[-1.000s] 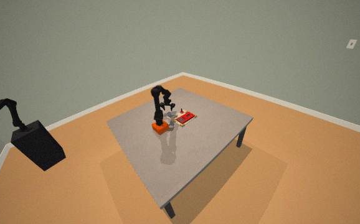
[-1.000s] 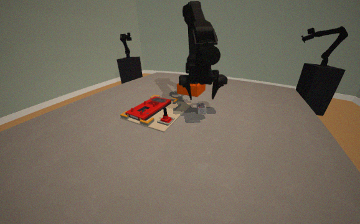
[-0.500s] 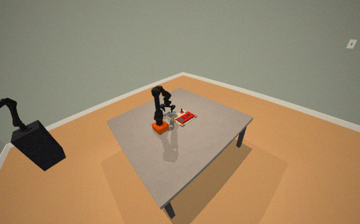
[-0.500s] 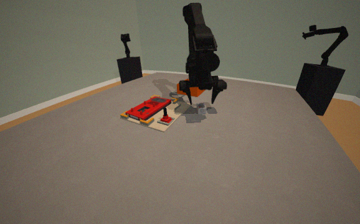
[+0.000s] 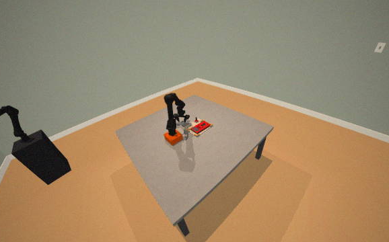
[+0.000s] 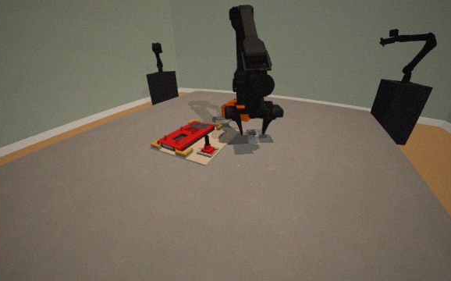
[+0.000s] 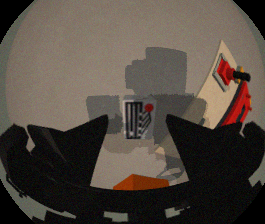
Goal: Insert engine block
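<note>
Right now the grey engine block is 10 mm below my gripper tip. From my gripper tip the other things lie so: black upright piece: 120 mm ahead, 110 mm to the right, 10 mm above.
</note>
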